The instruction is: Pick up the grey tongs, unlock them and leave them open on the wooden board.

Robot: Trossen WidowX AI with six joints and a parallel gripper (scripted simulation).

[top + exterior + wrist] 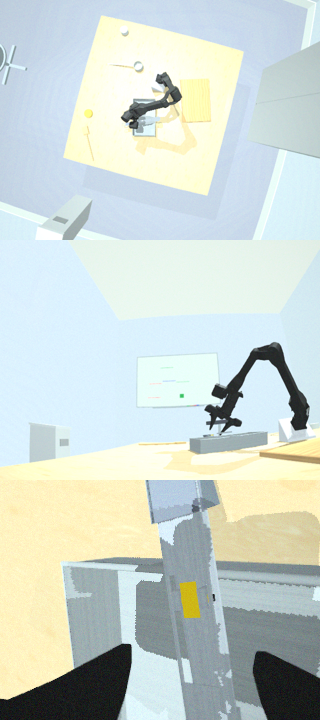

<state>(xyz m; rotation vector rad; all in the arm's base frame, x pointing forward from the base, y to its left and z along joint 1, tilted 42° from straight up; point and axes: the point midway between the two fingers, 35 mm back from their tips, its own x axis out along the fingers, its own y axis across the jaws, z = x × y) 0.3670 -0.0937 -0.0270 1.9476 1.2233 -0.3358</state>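
The yellow lock piece is 20 mm to the right of my gripper tip, 10 mm below it and 10 mm ahead of it. From my gripper tip the other things lie so: wooden board (420 mm to the left, 310 mm behind, 70 mm below); then roasting tin (50 mm to the left, 50 mm below, 50 mm behind).
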